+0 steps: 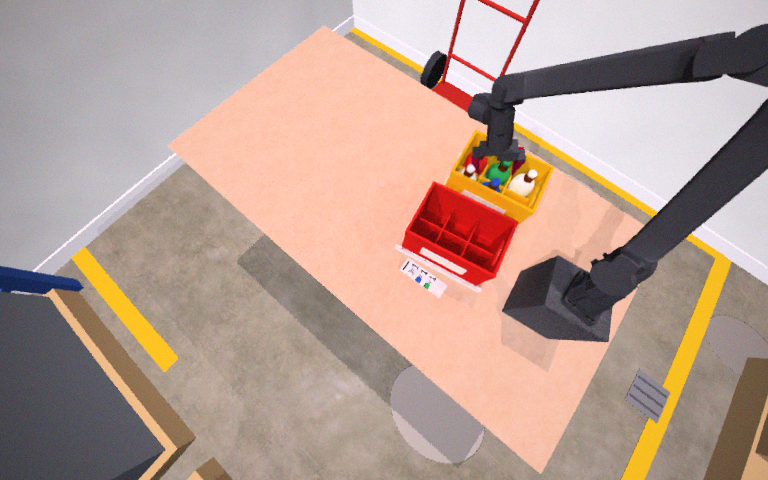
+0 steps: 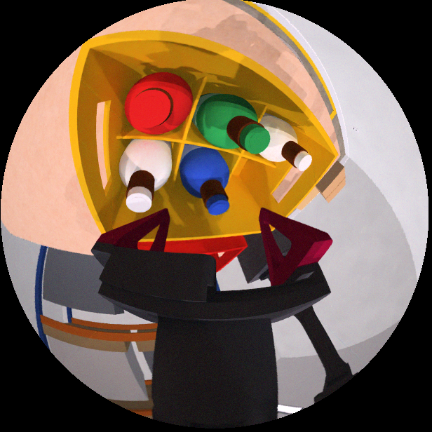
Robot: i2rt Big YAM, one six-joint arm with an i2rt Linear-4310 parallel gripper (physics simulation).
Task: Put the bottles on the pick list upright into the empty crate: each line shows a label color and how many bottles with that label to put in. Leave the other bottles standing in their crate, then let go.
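Places are measured from the arm's base along level axes (x ahead, y left, z up), in centimetres.
Where they show: gripper, fingertip midpoint: (image 1: 495, 174); arm's base, link origin: (image 1: 583, 297).
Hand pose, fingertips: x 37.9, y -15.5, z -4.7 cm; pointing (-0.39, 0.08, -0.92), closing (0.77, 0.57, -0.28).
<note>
Each offset is from my fingertips to the top centre of the thing. "spot": to the spot under its first point. Level surfaces: height alone.
The yellow crate @(dx -0.5, dy -3.8, dz -0.3 cm) (image 1: 480, 194) (image 2: 75, 107) holds five upright bottles: red @(spot: dx +7.7, dy +1.4, dz -1.5 cm) (image 1: 471, 164) (image 2: 177, 95), green @(dx +0.3, dy -7.8, dz -1.5 cm) (image 1: 498, 171) (image 2: 217, 120), blue @(dx -1.7, dy +0.5, dz -1.5 cm) (image 1: 495, 184) (image 2: 202, 170), a white one @(dx +7.0, dy +2.3, dz -1.5 cm) (image 1: 469, 172) (image 2: 145, 162) beside blue and another white one @(dx -8.0, dy -10.5, dz -1.5 cm) (image 1: 521, 184) (image 2: 274, 139) beside green. One compartment beside blue is empty. The red crate @(spot: dx -18.1, dy +25.8, dz -1.4 cm) (image 1: 487, 275) (image 2: 200, 245) is empty. The pick list @(dx -5.7, dy +34.9, dz -17.6 cm) (image 1: 423, 277) shows pale, blue and green marks, seemingly each with a 1. My gripper (image 1: 497, 163) (image 2: 213, 212) is open and empty above the yellow crate; depth to the caps is unclear.
The two crates stand close together on the pink table top @(dz -17.8 cm) (image 1: 317, 141). A strip @(spot: dx -18.9, dy +26.4, dz -14.9 cm) (image 1: 472, 286) lies along the red crate's front, by the pick list. The arm's dark base (image 1: 543, 300) stands right of the red crate. A red hand truck (image 1: 453, 97) is behind the table.
</note>
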